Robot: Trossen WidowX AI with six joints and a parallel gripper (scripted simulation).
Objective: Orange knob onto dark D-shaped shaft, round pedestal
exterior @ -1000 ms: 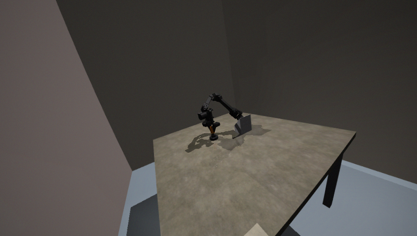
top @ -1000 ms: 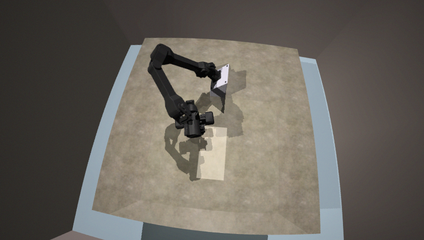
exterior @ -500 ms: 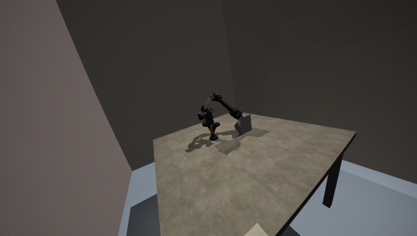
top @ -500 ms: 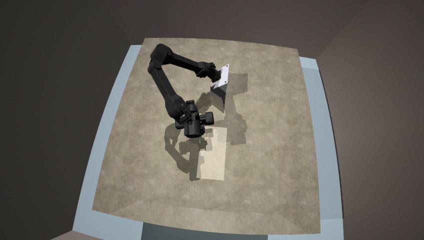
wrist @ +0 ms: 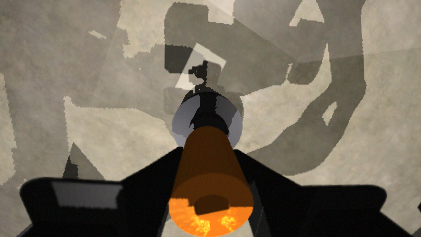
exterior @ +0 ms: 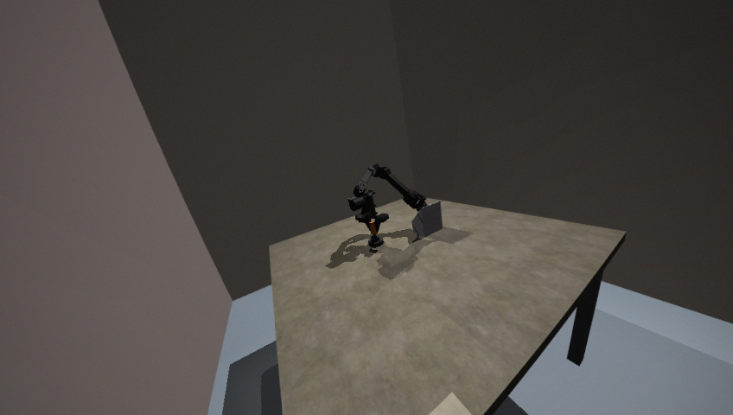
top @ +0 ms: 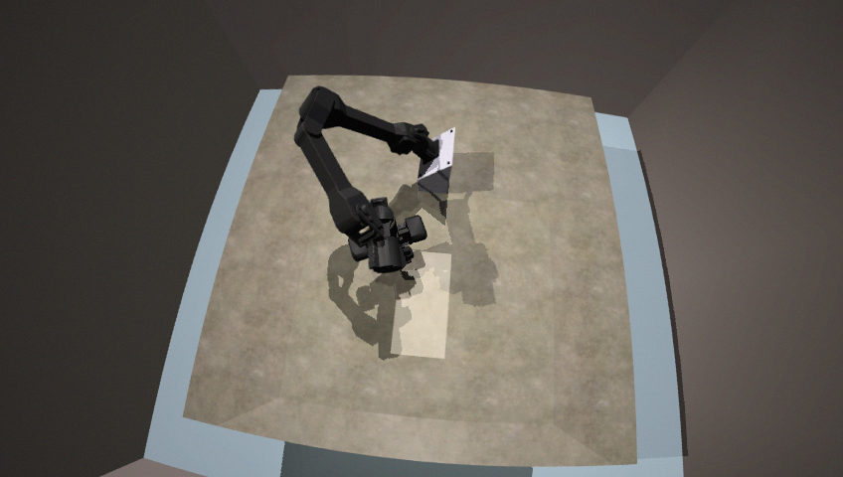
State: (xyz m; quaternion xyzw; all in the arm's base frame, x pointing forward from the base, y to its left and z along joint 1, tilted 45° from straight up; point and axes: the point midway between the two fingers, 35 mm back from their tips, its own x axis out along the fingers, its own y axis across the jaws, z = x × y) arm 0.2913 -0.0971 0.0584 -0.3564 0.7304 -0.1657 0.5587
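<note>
Right now my gripper tip is 2 cm below the orange knob. The rest, counted from my gripper tip: pedestal (4 cm below).
</note>
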